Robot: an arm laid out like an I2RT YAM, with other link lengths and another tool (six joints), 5 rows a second.
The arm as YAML. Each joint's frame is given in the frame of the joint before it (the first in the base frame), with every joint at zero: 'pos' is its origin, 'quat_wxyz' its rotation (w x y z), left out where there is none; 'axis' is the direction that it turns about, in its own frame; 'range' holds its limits. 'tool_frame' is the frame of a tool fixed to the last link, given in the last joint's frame.
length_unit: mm
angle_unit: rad
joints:
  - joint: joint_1
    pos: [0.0, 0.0, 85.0]
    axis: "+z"
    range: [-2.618, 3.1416]
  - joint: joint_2
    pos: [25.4, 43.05, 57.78]
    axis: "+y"
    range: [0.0, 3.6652]
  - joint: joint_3
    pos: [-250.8, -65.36, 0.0]
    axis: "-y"
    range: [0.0, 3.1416]
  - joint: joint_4
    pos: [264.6, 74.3, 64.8]
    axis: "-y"
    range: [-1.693, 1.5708]
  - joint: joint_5
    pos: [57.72, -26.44, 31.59]
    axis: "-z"
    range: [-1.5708, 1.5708]
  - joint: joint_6
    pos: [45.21, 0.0, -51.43]
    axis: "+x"
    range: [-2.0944, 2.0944]
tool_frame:
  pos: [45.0, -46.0, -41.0]
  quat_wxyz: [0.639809, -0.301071, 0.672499, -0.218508]
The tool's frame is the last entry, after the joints.
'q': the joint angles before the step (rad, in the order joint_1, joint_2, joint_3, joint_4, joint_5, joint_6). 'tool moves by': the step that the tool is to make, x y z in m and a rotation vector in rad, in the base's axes. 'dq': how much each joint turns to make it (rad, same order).
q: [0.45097 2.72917 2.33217 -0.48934 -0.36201 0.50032]
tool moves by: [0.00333 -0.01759 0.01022 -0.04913 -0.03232 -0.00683]
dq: [-0.02019 -0.05057 -0.05296 -0.00616 0.03688 -0.04992]
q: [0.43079 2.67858 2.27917 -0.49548 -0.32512 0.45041]
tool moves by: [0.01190 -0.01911 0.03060 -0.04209 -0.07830 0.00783]
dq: [-0.02762 -0.06129 -0.00320 -0.02656 0.03148 -0.07564]
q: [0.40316 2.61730 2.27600 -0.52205 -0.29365 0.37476]
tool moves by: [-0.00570 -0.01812 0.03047 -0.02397 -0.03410 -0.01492]
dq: [-0.01981 -0.11836 -0.10053 -0.00326 0.02339 -0.02787]
